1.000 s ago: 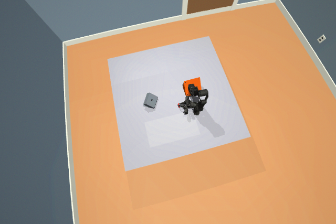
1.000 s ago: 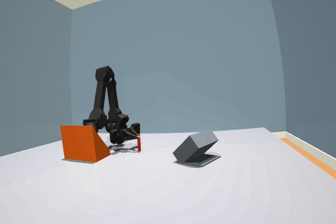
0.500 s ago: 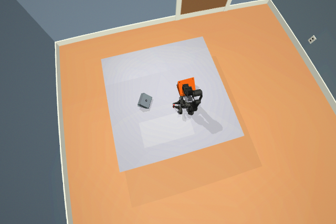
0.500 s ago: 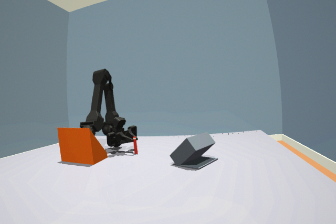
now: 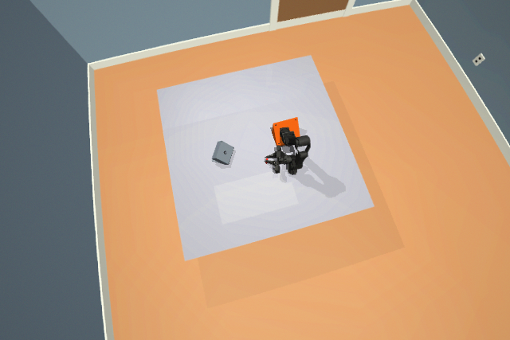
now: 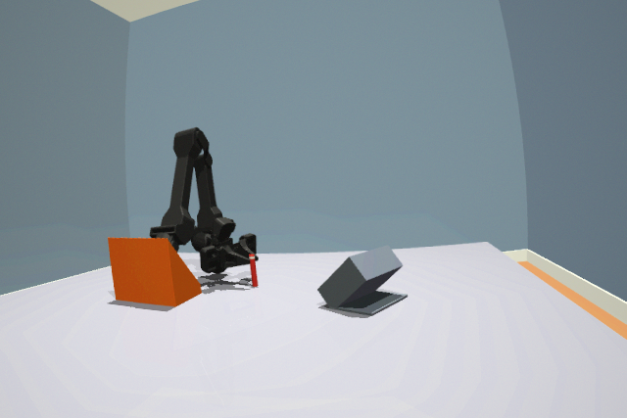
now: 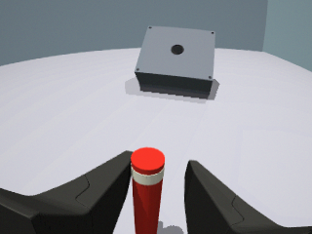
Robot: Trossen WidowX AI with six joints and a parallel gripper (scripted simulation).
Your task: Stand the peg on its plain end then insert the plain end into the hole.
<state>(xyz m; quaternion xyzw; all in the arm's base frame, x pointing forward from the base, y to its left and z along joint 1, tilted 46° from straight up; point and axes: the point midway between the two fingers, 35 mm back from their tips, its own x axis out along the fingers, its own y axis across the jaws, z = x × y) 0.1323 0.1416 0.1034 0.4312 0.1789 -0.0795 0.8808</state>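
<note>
Now: gripper tip 10 mm to the right of the red peg, 10 mm past it and 10 mm above it. From my gripper tip the other things lie so: grey sloped panel 280 mm ahead, 100 mm to the right, 20 mm below.
</note>
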